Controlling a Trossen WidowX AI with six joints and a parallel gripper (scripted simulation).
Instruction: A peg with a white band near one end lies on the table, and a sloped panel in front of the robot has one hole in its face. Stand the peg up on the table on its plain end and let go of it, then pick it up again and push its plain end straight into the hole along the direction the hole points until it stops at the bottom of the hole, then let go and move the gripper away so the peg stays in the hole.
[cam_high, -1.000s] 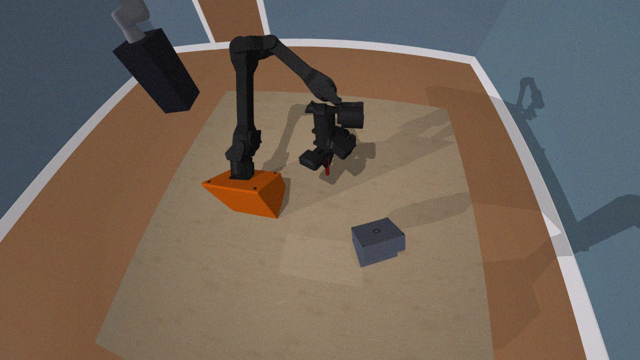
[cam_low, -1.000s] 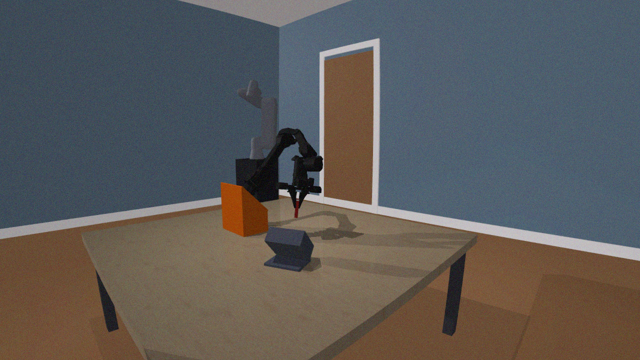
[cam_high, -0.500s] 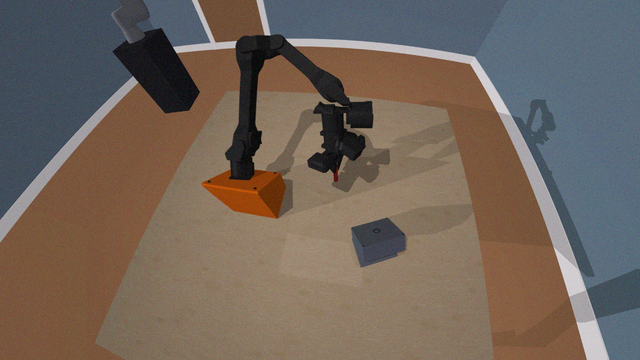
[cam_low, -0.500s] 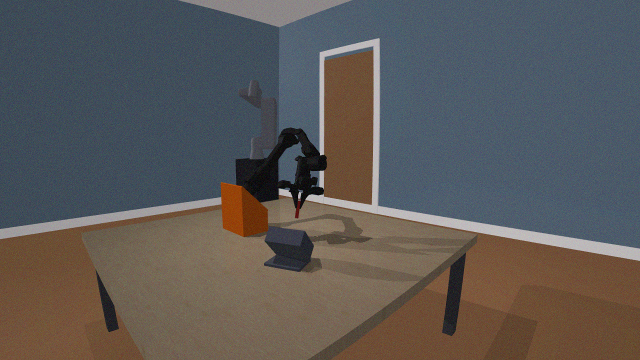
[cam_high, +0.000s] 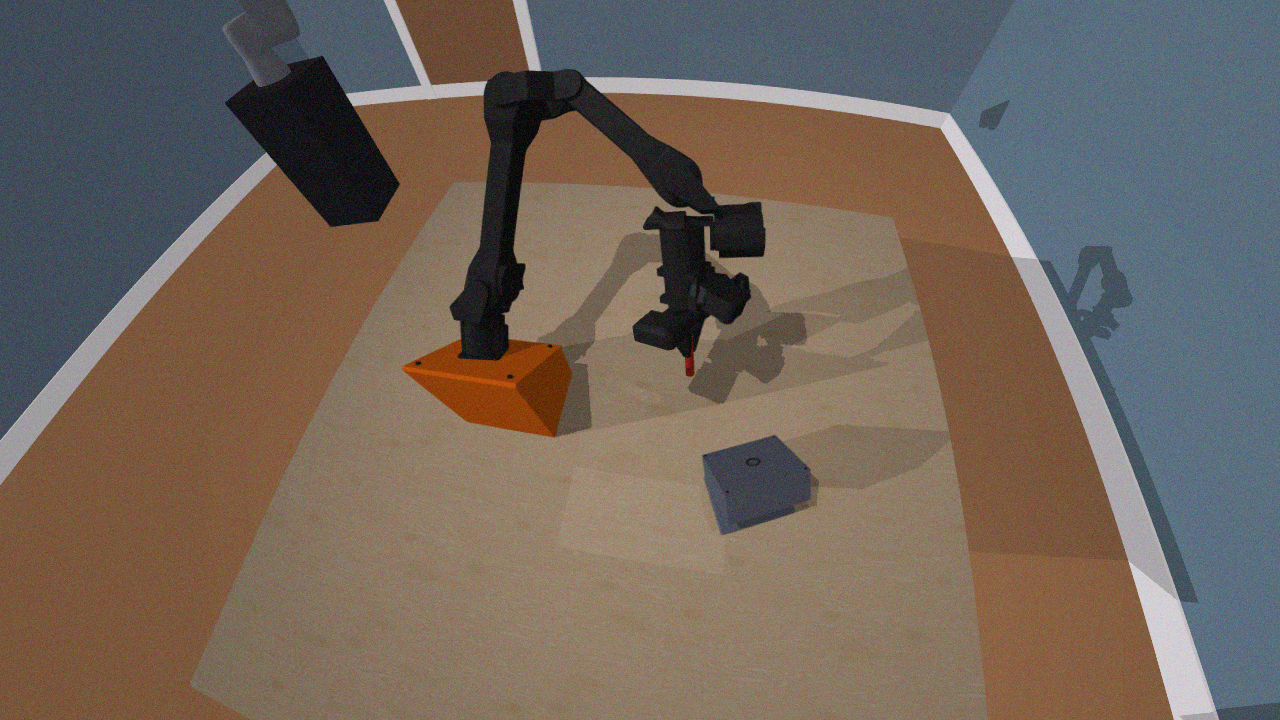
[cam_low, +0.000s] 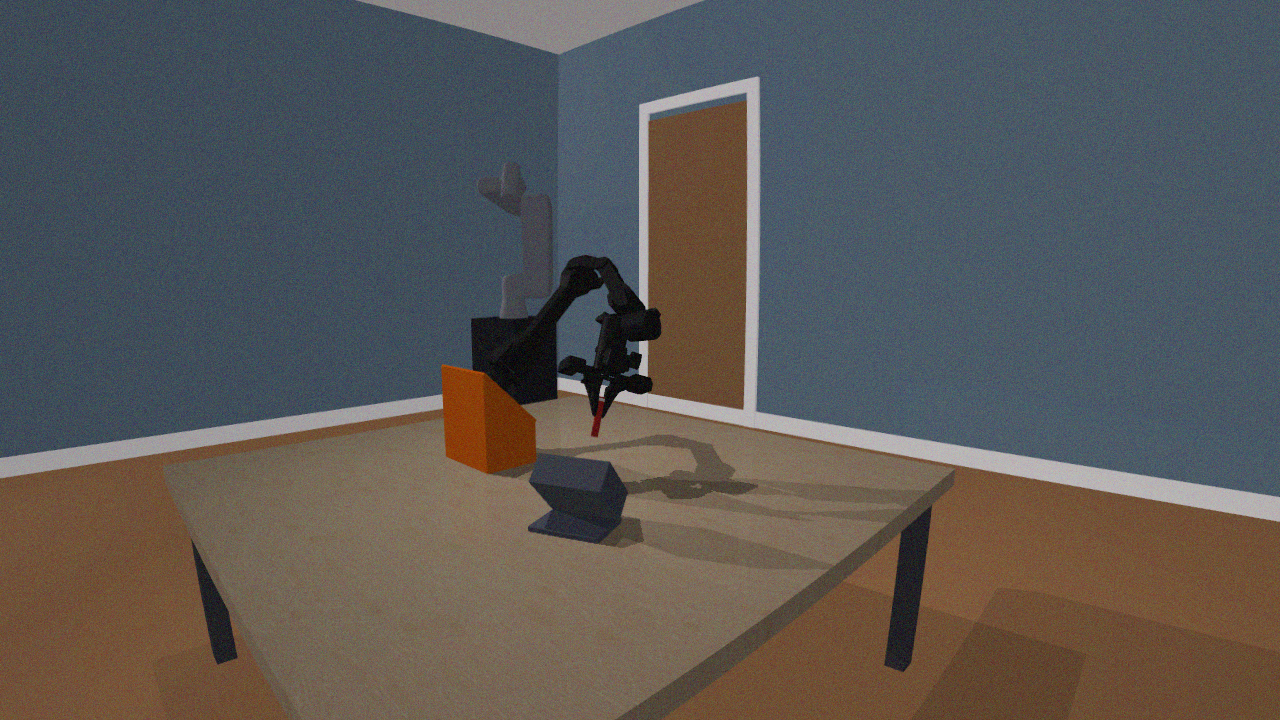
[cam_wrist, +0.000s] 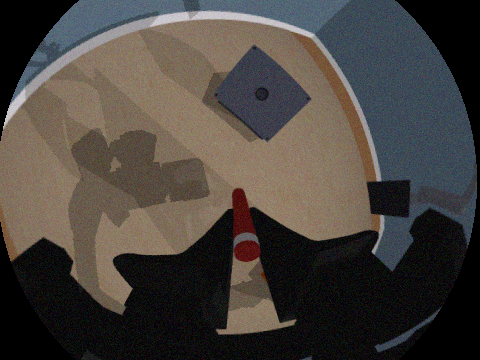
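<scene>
My gripper tip is now 100 mm short of the grey sloped panel, 180 mm to the left of it and 80 mm above it. Round my gripper tip: red peg: 10 mm to the left, 20 mm above.
</scene>
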